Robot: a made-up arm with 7 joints. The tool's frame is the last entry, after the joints.
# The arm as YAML. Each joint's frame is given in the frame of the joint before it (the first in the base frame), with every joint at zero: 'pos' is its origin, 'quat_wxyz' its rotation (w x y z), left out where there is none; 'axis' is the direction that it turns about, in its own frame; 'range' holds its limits. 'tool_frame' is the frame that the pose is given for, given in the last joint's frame.
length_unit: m
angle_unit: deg
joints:
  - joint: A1
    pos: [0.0, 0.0, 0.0]
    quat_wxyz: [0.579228, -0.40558, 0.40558, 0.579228]
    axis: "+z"
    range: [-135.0, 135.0]
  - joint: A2
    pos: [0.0, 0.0, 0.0]
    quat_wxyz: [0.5, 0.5, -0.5, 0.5]
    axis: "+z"
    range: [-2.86, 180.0]
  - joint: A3
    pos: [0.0, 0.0, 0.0]
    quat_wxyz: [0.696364, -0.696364, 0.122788, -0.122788]
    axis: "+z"
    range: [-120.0, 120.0]
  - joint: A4
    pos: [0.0, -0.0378, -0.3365]
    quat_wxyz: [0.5, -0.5, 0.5, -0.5]
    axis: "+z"
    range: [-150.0, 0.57]
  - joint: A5
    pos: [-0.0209, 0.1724, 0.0]
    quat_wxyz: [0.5, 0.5, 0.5, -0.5]
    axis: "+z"
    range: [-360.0, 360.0]
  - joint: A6
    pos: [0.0, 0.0, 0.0]
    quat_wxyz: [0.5, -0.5, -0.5, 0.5]
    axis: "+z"
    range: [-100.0, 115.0]
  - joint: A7
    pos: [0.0, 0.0, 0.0]
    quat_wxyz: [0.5, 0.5, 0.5, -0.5]
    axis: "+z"
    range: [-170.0, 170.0]
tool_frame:
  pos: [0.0, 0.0, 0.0]
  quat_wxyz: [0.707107, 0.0, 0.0, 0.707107]
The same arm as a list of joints. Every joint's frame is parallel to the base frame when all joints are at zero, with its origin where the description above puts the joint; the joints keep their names.
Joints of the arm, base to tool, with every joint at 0 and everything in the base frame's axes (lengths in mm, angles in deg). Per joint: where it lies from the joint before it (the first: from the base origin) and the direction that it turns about. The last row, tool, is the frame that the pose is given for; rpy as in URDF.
A1: axis 0 0.9397 0.342 origin 0 0 0
A2: axis 1 0 0 origin 0 0 0
A3: axis 0 0 1 origin 0 0 0
A4: axis 0 1 0 origin 37.8 0 -336.5
A5: axis 0 0 1 origin -20.9 0 -172.4
A6: axis 0 1 0 origin 0 0 0
A7: axis 0 0 1 origin 0 0 0
tool: origin 0 0 0 rpy 0 0 0
Joint limits (deg, base to tool): -135..135 -2.86..180 -120..120 -150..0.57 -360..360 -100..115 -170..170

